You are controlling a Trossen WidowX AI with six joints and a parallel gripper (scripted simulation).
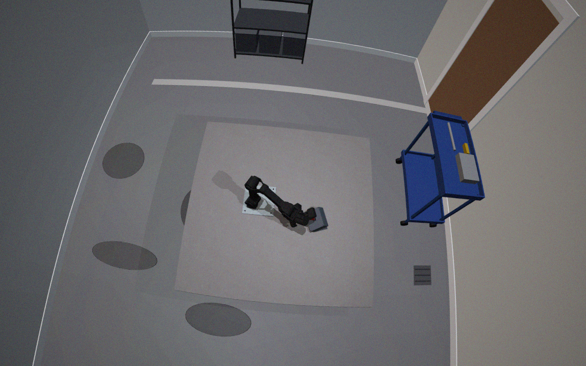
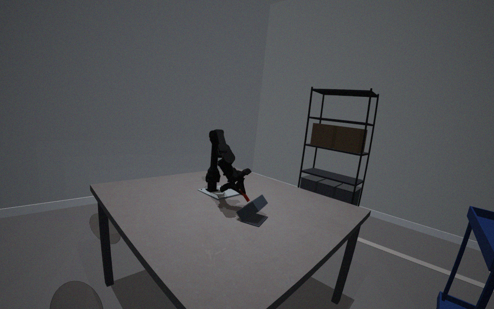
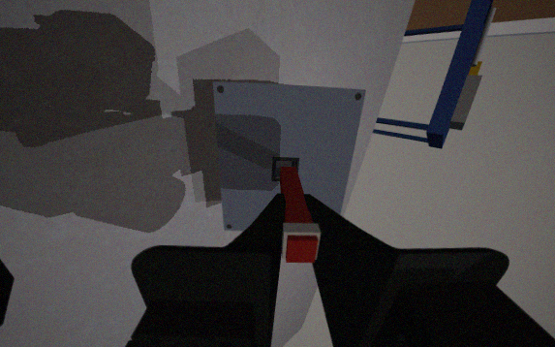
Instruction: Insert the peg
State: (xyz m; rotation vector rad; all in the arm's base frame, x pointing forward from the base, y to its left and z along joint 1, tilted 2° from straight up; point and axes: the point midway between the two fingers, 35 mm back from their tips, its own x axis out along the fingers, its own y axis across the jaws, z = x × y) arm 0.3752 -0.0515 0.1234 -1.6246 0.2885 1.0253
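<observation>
My gripper tip is 5 cm short of the sloped grey panel, 2 cm to the right of it and 6 cm above it. Round my gripper tip: red square peg (1 cm behind, 1 cm to the right, 1 cm above).
</observation>
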